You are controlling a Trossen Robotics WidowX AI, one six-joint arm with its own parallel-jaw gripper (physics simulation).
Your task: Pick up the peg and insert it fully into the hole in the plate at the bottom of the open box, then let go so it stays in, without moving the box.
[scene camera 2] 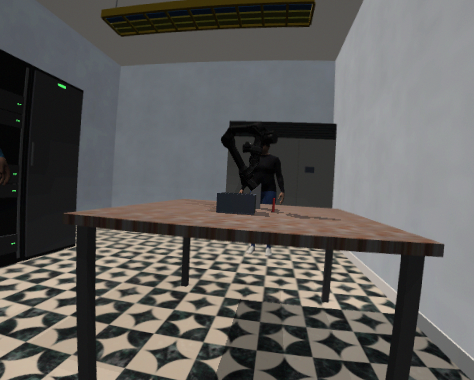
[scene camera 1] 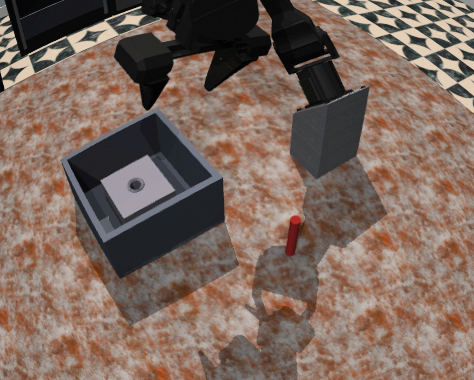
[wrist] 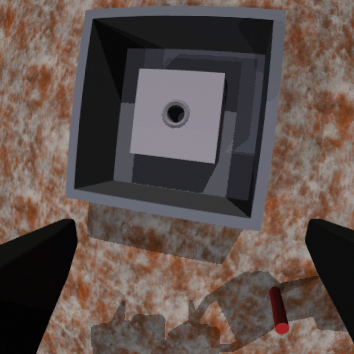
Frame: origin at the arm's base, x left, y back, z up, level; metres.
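Seen in the pictures: gripper, between the fingertips: (scene camera 2: 251, 169) (scene camera 1: 177, 98) (wrist: 194, 231); arm's base, origin of its link: (scene camera 2: 255, 188) (scene camera 1: 329, 99).
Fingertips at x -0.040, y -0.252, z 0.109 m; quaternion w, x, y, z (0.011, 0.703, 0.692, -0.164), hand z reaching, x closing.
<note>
Offsets run from my fingertips to a thing's middle. "spot": to the spot under its first point. Level surfaces: height alone.
A thin red peg @[dz -0.196, dx +0.142, dy +0.069 m] (scene camera 1: 293, 237) (scene camera 2: 273, 205) (wrist: 278, 309) stands upright on the table, beside the box and apart from it. The open dark grey-blue box @[dz -0.187, dx -0.067, dy -0.050 m] (scene camera 1: 170, 231) (scene camera 2: 236, 204) (wrist: 180, 13) stands on the table. A pale square plate @[dz -0.201, dx -0.067, dy -0.050 m] (scene camera 1: 117, 187) (wrist: 154, 141) lies at its bottom, with a round, empty hole @[spot: dz -0.189, dx -0.076, dy -0.047 m] (scene camera 1: 135, 185) (wrist: 176, 114) in its middle. My gripper (scene camera 1: 178, 98) (wrist: 194, 231) is open and empty, its fingers wide apart, above the table. In the wrist view the peg shows low, left of the right finger. In the second scene view the fingers are too small to tell.
A grey block (scene camera 1: 327, 137) under the arm's base stands behind the peg in the first scene view. The marbled table @[dz -0.236 m] (scene camera 2: 310, 230) has its near edge toward the second scene camera. A person (scene camera 2: 270, 170) stands behind the table, and a black cabinet (scene camera 2: 52, 165) stands at the left.
</note>
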